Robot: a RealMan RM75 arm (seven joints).
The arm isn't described. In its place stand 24 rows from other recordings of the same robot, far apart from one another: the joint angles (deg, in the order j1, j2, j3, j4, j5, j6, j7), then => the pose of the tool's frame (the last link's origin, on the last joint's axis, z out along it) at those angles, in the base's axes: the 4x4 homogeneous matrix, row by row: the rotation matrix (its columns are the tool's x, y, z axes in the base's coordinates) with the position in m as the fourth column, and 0 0 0 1 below.
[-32.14, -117.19, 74.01, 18.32, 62.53, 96.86, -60.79] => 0.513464 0.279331 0.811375 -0.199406; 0.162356 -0.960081 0.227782 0.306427; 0.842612 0.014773 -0.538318 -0.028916; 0 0 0 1
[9.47, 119.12, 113.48, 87.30, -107.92, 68.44, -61.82] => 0.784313 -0.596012 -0.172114 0.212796; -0.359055 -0.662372 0.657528 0.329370; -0.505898 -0.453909 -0.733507 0.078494; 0 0 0 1
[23.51, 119.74, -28.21, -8.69, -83.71, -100.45, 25.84] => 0.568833 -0.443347 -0.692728 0.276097; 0.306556 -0.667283 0.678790 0.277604; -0.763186 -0.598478 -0.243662 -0.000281; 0 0 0 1
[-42.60, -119.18, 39.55, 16.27, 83.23, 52.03, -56.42] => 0.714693 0.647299 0.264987 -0.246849; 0.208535 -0.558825 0.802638 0.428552; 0.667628 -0.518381 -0.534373 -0.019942; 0 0 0 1
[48.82, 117.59, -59.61, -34.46, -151.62, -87.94, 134.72] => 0.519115 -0.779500 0.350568 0.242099; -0.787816 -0.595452 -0.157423 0.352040; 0.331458 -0.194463 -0.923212 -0.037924; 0 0 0 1
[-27.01, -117.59, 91.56, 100.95, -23.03, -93.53, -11.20] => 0.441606 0.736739 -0.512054 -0.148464; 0.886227 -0.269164 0.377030 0.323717; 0.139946 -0.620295 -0.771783 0.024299; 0 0 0 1
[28.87, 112.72, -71.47, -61.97, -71.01, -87.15, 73.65] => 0.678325 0.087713 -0.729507 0.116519; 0.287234 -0.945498 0.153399 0.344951; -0.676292 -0.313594 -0.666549 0.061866; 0 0 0 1
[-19.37, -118.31, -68.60, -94.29, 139.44, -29.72, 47.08] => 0.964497 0.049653 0.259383 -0.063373; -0.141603 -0.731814 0.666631 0.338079; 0.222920 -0.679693 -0.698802 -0.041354; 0 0 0 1
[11.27, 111.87, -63.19, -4.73, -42.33, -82.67, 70.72] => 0.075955 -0.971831 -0.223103 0.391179; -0.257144 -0.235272 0.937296 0.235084; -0.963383 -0.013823 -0.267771 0.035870; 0 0 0 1
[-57.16, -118.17, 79.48, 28.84, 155.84, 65.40, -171.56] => 0.345418 0.700296 -0.624717 -0.221341; 0.931810 -0.334978 0.139713 0.407324; -0.111426 -0.630377 -0.768250 -0.061522; 0 0 0 1
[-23.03, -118.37, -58.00, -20.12, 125.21, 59.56, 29.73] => 0.944237 0.329264 -0.000727 -0.326374; -0.026297 0.077613 0.996637 0.348777; 0.328213 -0.941043 0.081944 0.003281; 0 0 0 1
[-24.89, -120.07, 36.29, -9.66, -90.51, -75.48, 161.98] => 0.760633 0.513195 0.397577 -0.302105; 0.157612 -0.740091 0.653776 0.237883; 0.629758 -0.434621 -0.643823 -0.108792; 0 0 0 1
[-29.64, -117.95, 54.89, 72.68, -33.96, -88.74, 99.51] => 0.946825 -0.098484 -0.306307 -0.254522; 0.009028 -0.943496 0.331260 0.356119; -0.321623 -0.316410 -0.892437 0.064554; 0 0 0 1
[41.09, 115.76, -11.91, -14.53, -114.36, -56.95, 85.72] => 0.354963 -0.920735 -0.162016 0.298161; -0.504639 -0.334591 0.795857 0.409387; -0.786982 -0.200740 -0.583406 0.003313; 0 0 0 1
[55.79, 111.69, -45.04, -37.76, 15.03, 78.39, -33.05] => 0.437352 -0.764354 0.473799 0.232331; -0.899290 -0.372011 0.229966 0.436341; 0.000483 -0.526659 -0.850076 0.046549; 0 0 0 1
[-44.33, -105.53, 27.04, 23.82, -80.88, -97.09, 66.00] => 0.276545 0.657688 0.700692 -0.195469; 0.595254 -0.689644 0.412388 0.402801; 0.754451 0.303045 -0.582209 0.109466; 0 0 0 1
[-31.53, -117.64, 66.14, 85.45, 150.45, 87.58, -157.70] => 0.588120 0.712404 -0.382877 -0.194385; 0.794189 -0.419201 0.439926 0.373389; 0.152902 -0.562806 -0.812324 0.072049; 0 0 0 1
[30.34, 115.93, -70.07, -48.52, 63.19, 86.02, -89.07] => 0.956976 -0.276915 -0.086684 0.239701; -0.275057 -0.960864 0.032929 0.323720; -0.092410 -0.007669 -0.995691 -0.027414; 0 0 0 1
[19.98, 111.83, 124.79, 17.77, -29.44, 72.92, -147.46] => 0.647328 -0.710585 -0.275747 0.352894; 0.261332 -0.132934 0.956051 0.336417; -0.716012 -0.690940 0.099647 0.119237; 0 0 0 1
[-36.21, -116.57, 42.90, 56.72, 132.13, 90.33, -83.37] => 0.984553 0.167992 0.049342 -0.236608; 0.143475 -0.935608 0.322572 0.373001; 0.100354 -0.310510 -0.945258 0.053356; 0 0 0 1
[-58.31, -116.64, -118.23, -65.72, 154.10, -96.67, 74.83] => 0.910974 -0.110372 -0.397421 -0.095800; -0.012614 -0.970536 0.240624 0.418178; -0.412270 -0.214189 -0.885526 0.040414; 0 0 0 1
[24.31, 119.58, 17.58, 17.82, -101.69, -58.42, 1.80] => 0.689384 -0.723272 -0.040332 0.319986; -0.168815 -0.214550 0.962013 0.306999; -0.704451 -0.656388 -0.270007 -0.076722; 0 0 0 1
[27.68, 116.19, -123.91, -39.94, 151.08, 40.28, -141.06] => 0.895389 -0.192005 -0.401761 0.192149; 0.014850 -0.888880 0.457900 0.323427; -0.445036 -0.415965 -0.793042 -0.125237; 0 0 0 1
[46.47, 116.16, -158.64, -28.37, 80.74, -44.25, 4.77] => 0.628298 -0.728737 -0.272366 0.178694; -0.149877 -0.456921 0.876790 0.408420; -0.763399 -0.510064 -0.396304 -0.094309; 0 0 0 1
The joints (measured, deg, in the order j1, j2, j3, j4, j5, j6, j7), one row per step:
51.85 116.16 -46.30 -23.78 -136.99 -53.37 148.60
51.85 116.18 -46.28 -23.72 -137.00 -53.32 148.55
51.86 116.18 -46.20 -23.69 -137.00 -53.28 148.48
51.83 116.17 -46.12 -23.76 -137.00 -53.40 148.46
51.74 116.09 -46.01 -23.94 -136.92 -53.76 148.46
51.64 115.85 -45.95 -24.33 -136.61 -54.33 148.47
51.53 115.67 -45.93 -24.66 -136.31 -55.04 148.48
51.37 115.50 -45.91 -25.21 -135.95 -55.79 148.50
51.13 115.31 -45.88 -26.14 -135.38 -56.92 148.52
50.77 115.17 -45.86 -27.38 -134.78 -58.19 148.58
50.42 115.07 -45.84 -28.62 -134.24 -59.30 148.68
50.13 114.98 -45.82 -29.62 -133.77 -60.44 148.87
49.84 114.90 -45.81 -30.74 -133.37 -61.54 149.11
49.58 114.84 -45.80 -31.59 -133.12 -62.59 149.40
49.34 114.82 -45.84 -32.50 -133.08 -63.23 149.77
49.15 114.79 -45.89 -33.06 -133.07 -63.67 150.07
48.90 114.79 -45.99 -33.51 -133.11 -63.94 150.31
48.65 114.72 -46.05 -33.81 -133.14 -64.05 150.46
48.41 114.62 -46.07 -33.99 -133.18 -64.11 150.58
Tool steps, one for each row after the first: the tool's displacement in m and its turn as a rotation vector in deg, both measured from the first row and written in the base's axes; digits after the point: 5 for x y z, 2 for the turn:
0.00015 -0.00015 -0.00030 -0.01 -0.01 0.00
0.00018 -0.00006 -0.00026 0.04 0.00 0.01
0.00017 -0.00011 0.00005 0.03 0.08 0.01
0.00020 -0.00021 0.00112 -0.02 0.28 -0.01
-0.00034 0.00058 0.00404 0.07 0.60 0.09
-0.00096 0.00058 0.00601 -0.09 0.98 0.17
-0.00191 0.00094 0.00867 -0.11 1.39 0.33
-0.00386 0.00150 0.01250 -0.12 2.06 0.67
-0.00599 0.00193 0.01689 -0.06 2.76 1.09
-0.00808 0.00243 0.02113 0.08 3.39 1.50
-0.00998 0.00226 0.02438 -0.01 4.04 1.76
-0.01204 0.00231 0.02801 -0.02 4.60 2.07
-0.01337 0.00164 0.03052 -0.24 5.08 2.20
-0.01435 0.00169 0.03322 -0.17 5.24 2.31
-0.01460 0.00146 0.03492 -0.17 5.34 2.28
-0.01397 0.00090 0.03605 -0.16 5.32 2.18
-0.01266 0.00057 0.03747 -0.03 5.23 2.04
-0.01097 0.00019 0.03884 0.11 5.14 1.83

